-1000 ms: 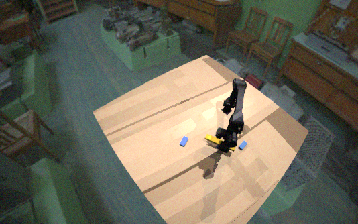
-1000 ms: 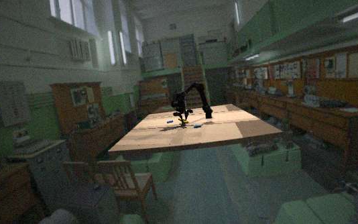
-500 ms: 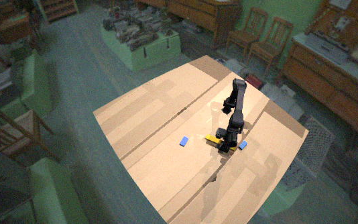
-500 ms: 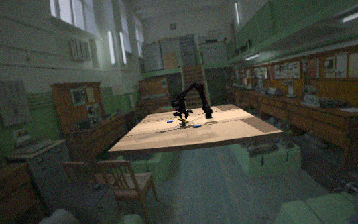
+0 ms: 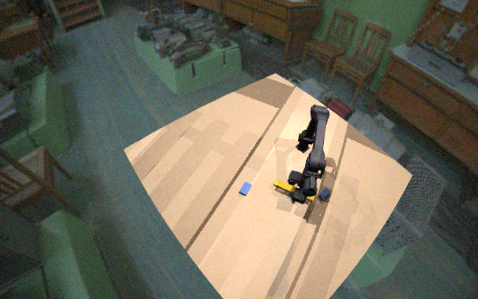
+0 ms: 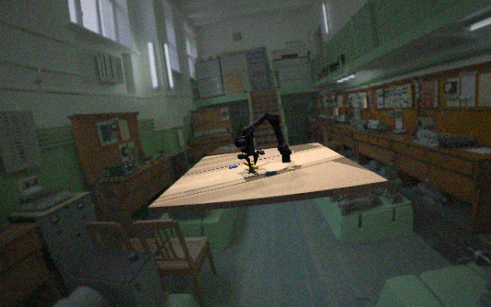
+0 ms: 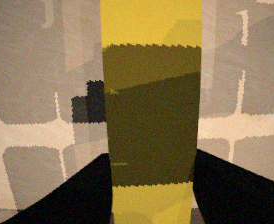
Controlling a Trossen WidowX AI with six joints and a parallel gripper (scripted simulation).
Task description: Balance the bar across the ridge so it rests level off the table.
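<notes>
The bar lies 10 mm ahead of my gripper tip and 30 mm to the right of it. The rest, counted from my gripper tip: ridge (10 mm ahead, 30 mm to the right, 10 mm below).
</notes>
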